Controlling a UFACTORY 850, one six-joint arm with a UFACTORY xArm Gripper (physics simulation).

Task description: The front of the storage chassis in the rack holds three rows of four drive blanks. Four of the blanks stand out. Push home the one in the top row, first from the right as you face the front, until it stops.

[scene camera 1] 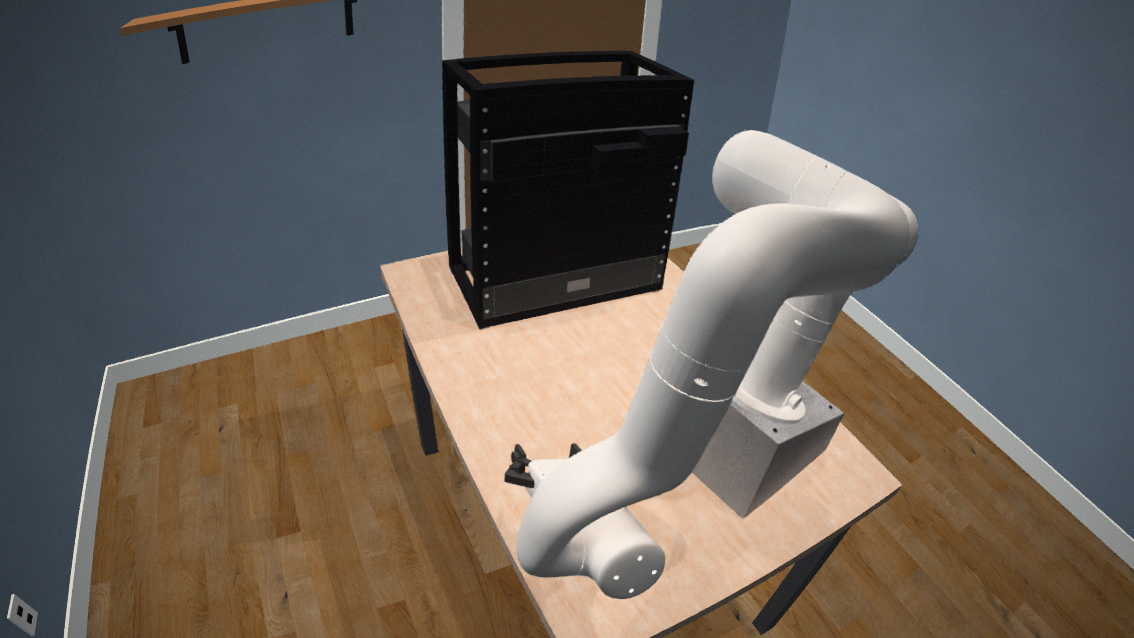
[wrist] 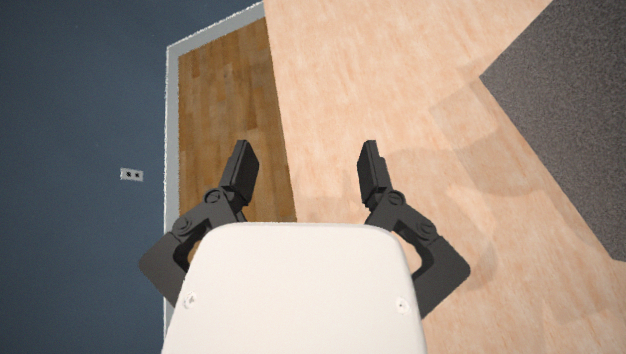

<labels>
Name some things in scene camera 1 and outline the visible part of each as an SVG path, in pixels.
The gripper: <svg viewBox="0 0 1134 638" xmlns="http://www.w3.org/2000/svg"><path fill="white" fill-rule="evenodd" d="M515 444L514 452L511 452L512 464L509 465L509 469L505 472L504 482L526 487L527 492L532 498L545 477L567 459L531 461L527 459L527 455L521 445ZM576 443L571 444L569 458L582 451Z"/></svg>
A black rack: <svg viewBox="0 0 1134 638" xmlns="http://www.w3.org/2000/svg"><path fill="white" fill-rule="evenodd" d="M693 79L633 51L551 52L442 60L444 166L449 268L479 330L504 323L662 290L683 157L686 156L689 137L687 129L694 86ZM466 271L469 271L472 275L473 285ZM458 139L470 153L471 229L461 230L462 256ZM457 83L470 95L470 100L457 102ZM638 66L656 75L637 75ZM622 62L621 76L556 78L482 84L467 71L472 69L540 64Z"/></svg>
</labels>
